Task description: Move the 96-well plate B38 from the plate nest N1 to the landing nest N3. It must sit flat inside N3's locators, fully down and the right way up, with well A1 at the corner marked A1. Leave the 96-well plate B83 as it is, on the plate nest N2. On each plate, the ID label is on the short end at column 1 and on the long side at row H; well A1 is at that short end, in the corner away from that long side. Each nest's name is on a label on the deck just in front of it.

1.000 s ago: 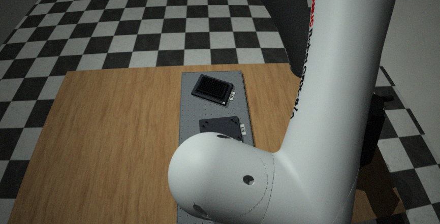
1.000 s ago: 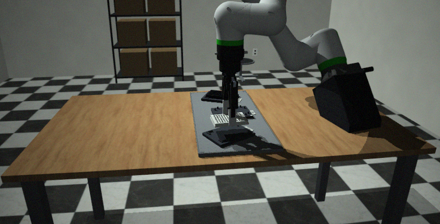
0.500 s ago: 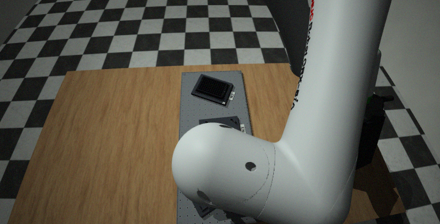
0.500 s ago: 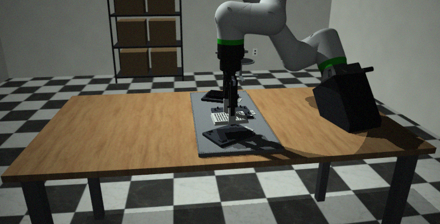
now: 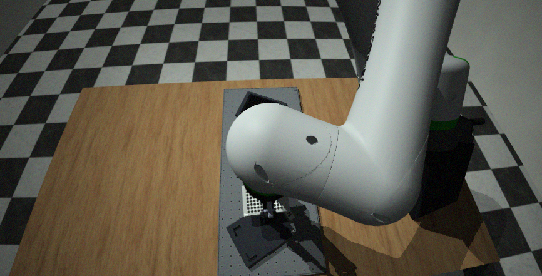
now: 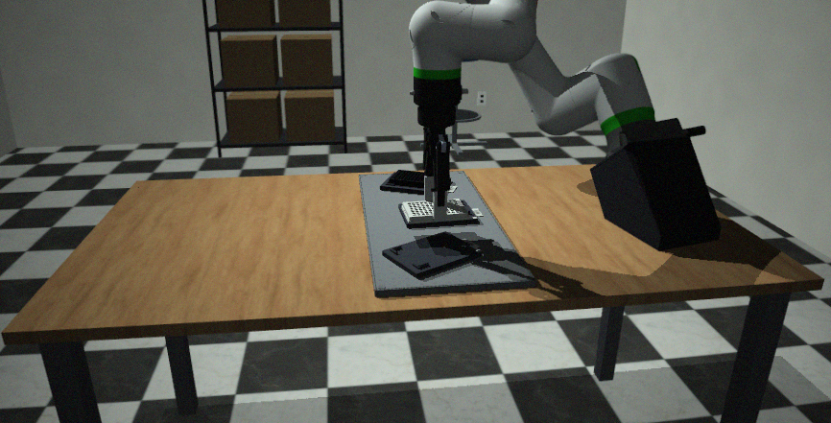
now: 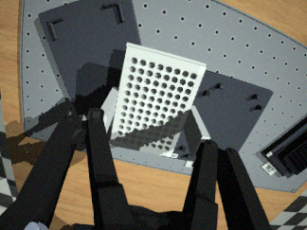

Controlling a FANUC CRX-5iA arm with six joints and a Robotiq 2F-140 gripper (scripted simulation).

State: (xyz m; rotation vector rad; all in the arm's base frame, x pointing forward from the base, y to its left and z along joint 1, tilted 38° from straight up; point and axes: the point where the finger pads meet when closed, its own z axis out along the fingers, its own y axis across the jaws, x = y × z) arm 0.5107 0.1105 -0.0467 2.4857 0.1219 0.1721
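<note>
Now: the landing nest N3 30 mm behind my hand, 130 mm to the right of it and 80 mm below it. Round my hand: white 96-well plate B38: 20 mm below; plate nest N1: 20 mm ahead, 80 mm to the left, 80 mm below; N1 label: 70 mm behind, 40 mm to the left, 90 mm below.
</note>
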